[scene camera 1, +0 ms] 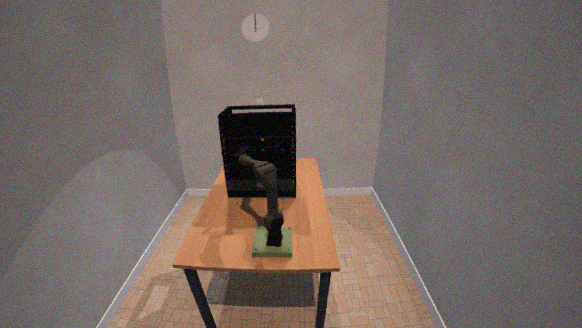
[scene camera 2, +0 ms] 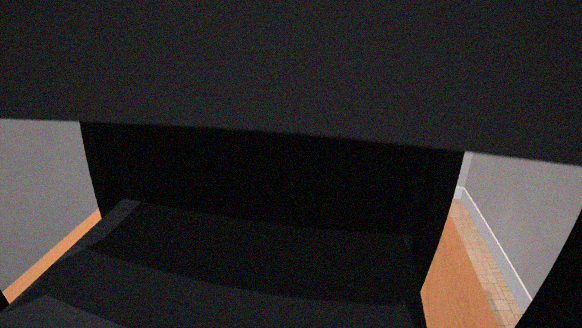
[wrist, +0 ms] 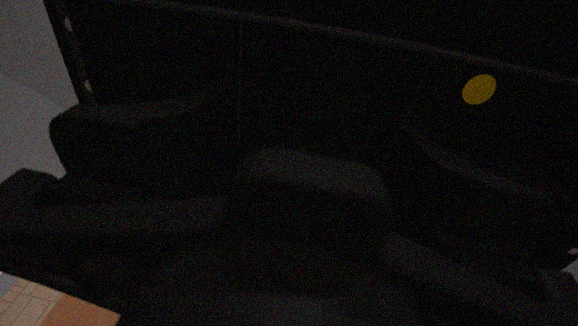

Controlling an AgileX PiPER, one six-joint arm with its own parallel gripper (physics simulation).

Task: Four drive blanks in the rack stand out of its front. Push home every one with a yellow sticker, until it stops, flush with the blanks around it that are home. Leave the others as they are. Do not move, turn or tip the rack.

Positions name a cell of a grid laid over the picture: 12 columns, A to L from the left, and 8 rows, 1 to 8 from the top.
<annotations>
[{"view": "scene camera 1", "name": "black rack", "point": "F4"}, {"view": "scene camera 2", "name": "black rack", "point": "E4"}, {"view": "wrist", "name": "gripper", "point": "G3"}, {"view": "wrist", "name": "black rack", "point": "K3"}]
</annotations>
